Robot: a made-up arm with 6 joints.
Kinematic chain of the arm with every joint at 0, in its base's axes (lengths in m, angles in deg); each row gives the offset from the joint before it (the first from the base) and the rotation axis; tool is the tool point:
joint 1: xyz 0 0 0.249 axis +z
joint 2: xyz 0 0 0 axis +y
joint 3: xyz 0 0 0.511 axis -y
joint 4: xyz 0 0 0 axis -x
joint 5: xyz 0.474 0 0 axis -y
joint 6: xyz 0 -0.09 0 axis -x
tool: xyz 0 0 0
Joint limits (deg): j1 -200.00..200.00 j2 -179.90..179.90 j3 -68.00..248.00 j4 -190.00..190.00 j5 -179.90..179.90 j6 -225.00..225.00
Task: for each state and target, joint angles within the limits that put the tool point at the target. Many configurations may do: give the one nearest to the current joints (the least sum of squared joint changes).
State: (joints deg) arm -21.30 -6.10 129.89 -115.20 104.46 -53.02
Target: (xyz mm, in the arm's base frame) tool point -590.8 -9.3 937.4
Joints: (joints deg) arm 4.32 -17.36 147.90 -113.06 104.46 -53.02
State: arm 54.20 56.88 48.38 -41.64 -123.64 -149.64
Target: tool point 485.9 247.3 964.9
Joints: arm 34.29 13.14 47.23 -39.48 -123.64 -149.64
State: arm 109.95 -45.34 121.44 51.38 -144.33 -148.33
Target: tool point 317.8 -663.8 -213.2
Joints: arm 111.42 -94.32 139.08 53.62 -144.33 -148.33
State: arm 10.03 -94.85 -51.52 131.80 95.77 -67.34
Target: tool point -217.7 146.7 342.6
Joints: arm -18.40 -137.06 -65.31 141.53 95.77 -67.34
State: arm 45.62 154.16 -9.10 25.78 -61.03 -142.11
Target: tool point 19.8 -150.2 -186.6
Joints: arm 62.99 137.36 -38.68 17.45 -61.03 -142.11
